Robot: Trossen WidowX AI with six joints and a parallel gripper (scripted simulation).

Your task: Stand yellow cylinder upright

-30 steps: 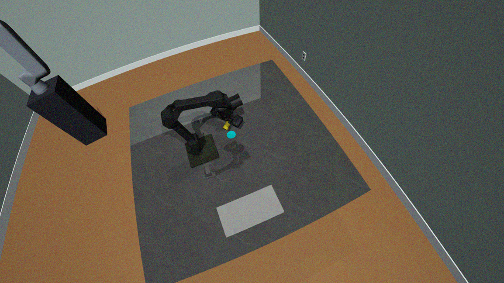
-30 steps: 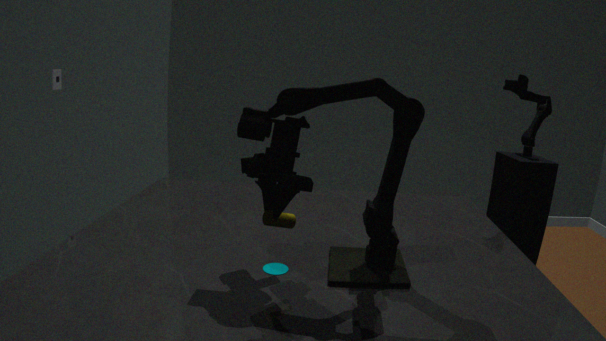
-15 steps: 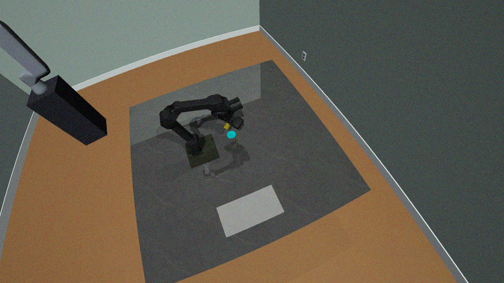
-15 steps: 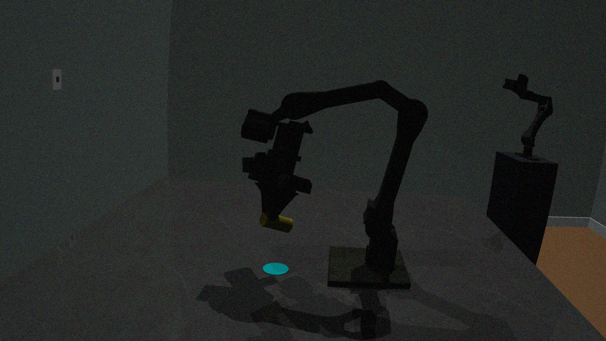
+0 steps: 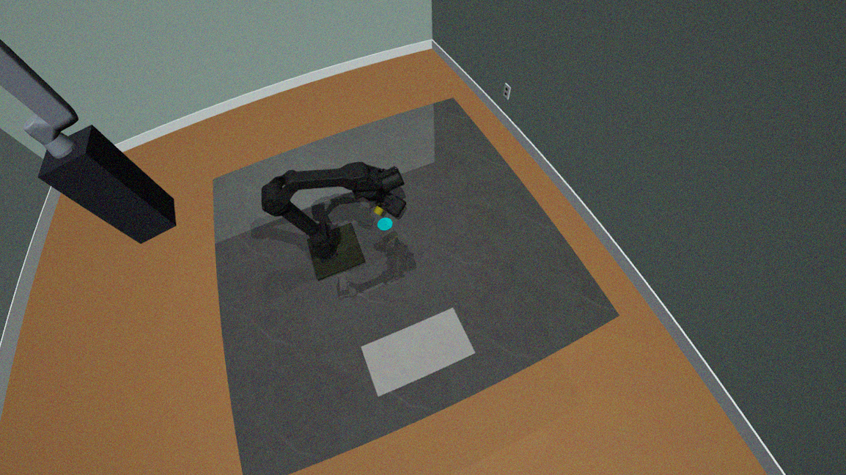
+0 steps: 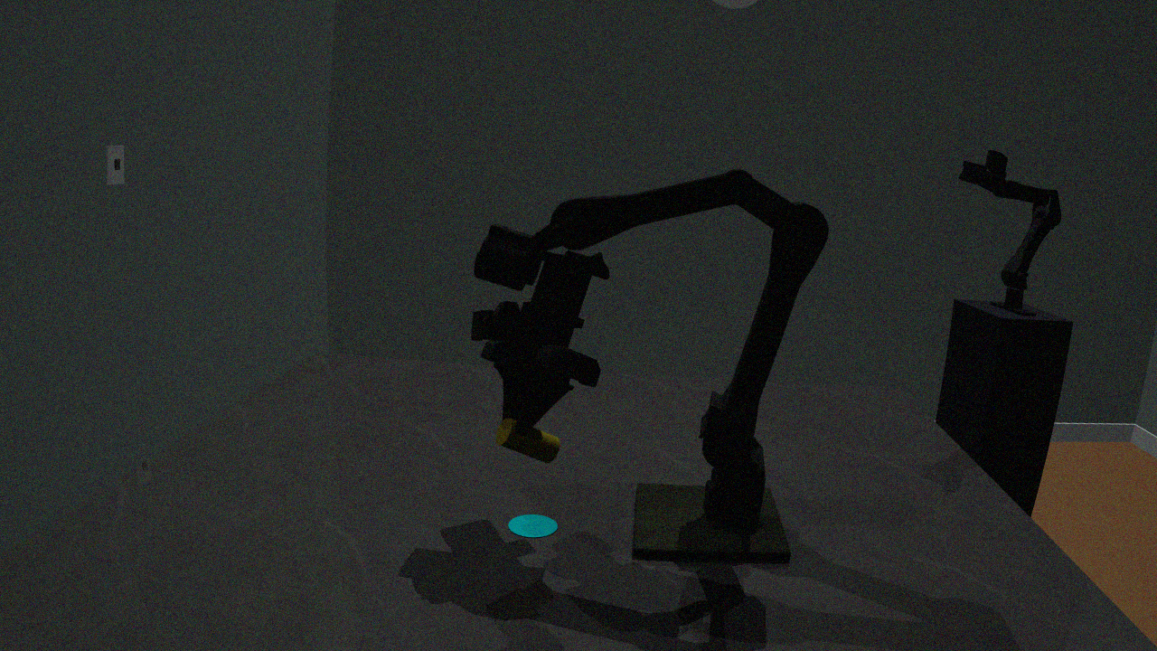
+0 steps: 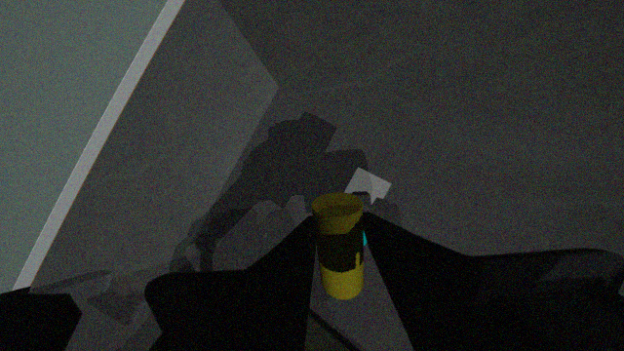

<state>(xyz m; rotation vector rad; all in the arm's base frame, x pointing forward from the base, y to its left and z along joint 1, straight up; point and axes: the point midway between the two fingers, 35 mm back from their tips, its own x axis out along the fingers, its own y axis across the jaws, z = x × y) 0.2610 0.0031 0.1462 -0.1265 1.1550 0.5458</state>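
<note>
My gripper tip is now 130 mm above the cyan circle, 20 mm past it and 10 mm to the left of it. Round my gripper tip: yellow cylinder (20 mm behind, 10 mm to the right, 10 mm below).
</note>
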